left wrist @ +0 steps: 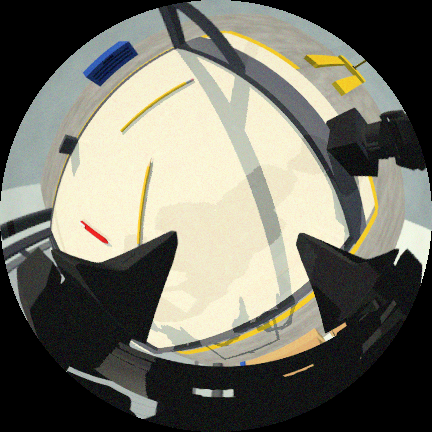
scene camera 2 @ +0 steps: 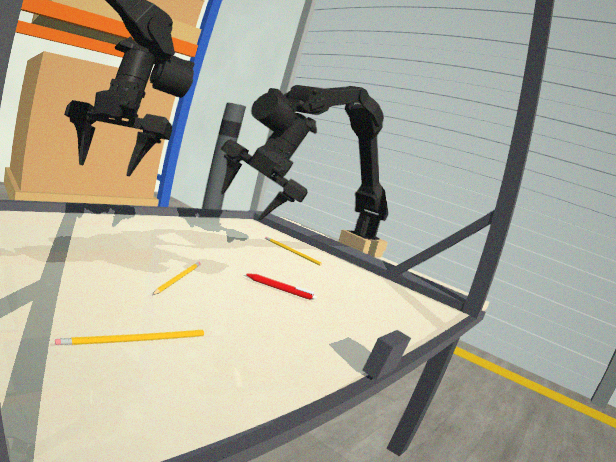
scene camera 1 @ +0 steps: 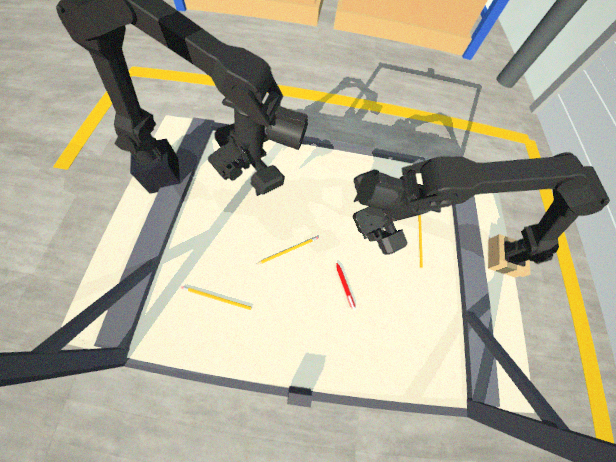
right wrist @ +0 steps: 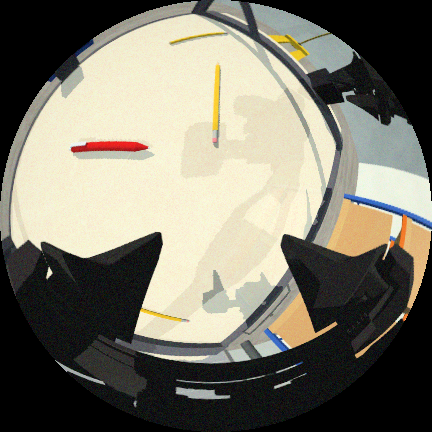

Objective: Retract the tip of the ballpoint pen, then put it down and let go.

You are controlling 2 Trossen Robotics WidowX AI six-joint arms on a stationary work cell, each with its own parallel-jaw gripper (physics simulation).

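Frame: origin at the left arm's base, x back, y right, z up, level; centimetres.
Where they show: left gripper, fingertip midpoint: (left wrist: 240, 238) (scene camera 2: 104, 170) (scene camera 1: 247, 181) (right wrist: 338, 88); right gripper, fingertip midpoint: (scene camera 2: 240, 206) (right wrist: 224, 240); left arm's base, link origin: (left wrist: 368, 140) (scene camera 1: 149, 155) (right wrist: 335, 83); right arm's base, link origin: (scene camera 2: 364, 235) (scene camera 1: 514, 253).
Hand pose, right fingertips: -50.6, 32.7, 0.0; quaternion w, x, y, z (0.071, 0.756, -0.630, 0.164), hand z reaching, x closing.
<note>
Each offset is from my right fingertips to the centre of the thing, as dx, dy, dz. Level surfaces: height alone.
The red ballpoint pen @[+7.1, +13.8, -9.9] (scene camera 1: 345, 284) (scene camera 2: 280, 286) (left wrist: 95, 232) (right wrist: 110, 146) lies flat on the pale table top @[dz -10.7] (scene camera 1: 240, 340) (scene camera 2: 280, 380), right of the middle in scene camera 1. Its cone end points towards the arms, its white-clip end away from them. Whether a fine point sticks out of the cone is too small to tell. My left gripper (scene camera 1: 249, 172) (scene camera 2: 106, 170) (left wrist: 240, 238) is open and empty, high above the far left of the table. My right gripper (scene camera 1: 381, 232) (scene camera 2: 242, 206) (right wrist: 224, 240) is open and empty, above the table beyond the pen, not touching it.
One yellow pencil @[+19.5, +0.3, -10.3] (scene camera 1: 289, 249) (scene camera 2: 176, 278) (right wrist: 216, 100) lies left of the pen, another pencil @[+40.3, +8.0, -10.3] (scene camera 1: 217, 297) (scene camera 2: 130, 337) (left wrist: 155, 102) farther left, and a third pencil @[-20.1, +6.6, -10.3] (scene camera 1: 420, 242) (scene camera 2: 293, 251) near the right edge. A dark block @[+25.7, +34.7, -7.5] (scene camera 1: 300, 395) (scene camera 2: 388, 354) stands at the front rim.
</note>
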